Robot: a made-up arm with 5 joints.
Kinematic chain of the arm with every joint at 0, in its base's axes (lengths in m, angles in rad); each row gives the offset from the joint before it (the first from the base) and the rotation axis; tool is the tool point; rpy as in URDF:
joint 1: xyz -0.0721 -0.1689 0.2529 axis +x
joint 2: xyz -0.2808 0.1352 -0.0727 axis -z
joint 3: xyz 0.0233 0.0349 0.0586 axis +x
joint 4: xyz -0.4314 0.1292 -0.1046 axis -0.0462 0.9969 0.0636
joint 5: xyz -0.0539 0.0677 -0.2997 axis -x
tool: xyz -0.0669 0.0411 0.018 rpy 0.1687 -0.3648 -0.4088
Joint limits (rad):
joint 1: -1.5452..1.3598
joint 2: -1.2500..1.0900
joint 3: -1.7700..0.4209
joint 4: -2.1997..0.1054
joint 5: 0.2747..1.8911
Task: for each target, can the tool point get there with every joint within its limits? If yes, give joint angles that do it. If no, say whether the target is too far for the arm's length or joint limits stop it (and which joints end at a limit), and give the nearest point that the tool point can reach.
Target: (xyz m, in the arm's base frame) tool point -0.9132 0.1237 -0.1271
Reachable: yes | joints 0.4235 -0.5116 0.0140 -0.0805 1.6923
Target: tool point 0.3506 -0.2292 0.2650
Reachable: no: joint limits stop it (at a limit: joint 2, joint 3, joint 5) | nearest point -0.0369 -0.3929 0.2978 | short by 0.422 m
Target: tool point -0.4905 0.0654 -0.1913
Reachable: yes | joints 0.9055 -0.6364 -0.9823 -0.6258 1.0289
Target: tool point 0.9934 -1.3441 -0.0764
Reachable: no: too far | nearest point -0.0806 -0.6513 0.1177 | short by 1.293 m
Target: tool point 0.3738 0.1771 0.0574
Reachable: no: joint limits stop it (at a limit: joint 2, joint 3) | nearest point -0.0752 0.2163 0.0353 | short by 0.451 m
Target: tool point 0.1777 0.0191 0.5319
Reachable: no: joint limits stop it (at a limit: joint 2, joint 3) | nearest point -0.0826 0.0528 0.5819 | short by 0.267 m
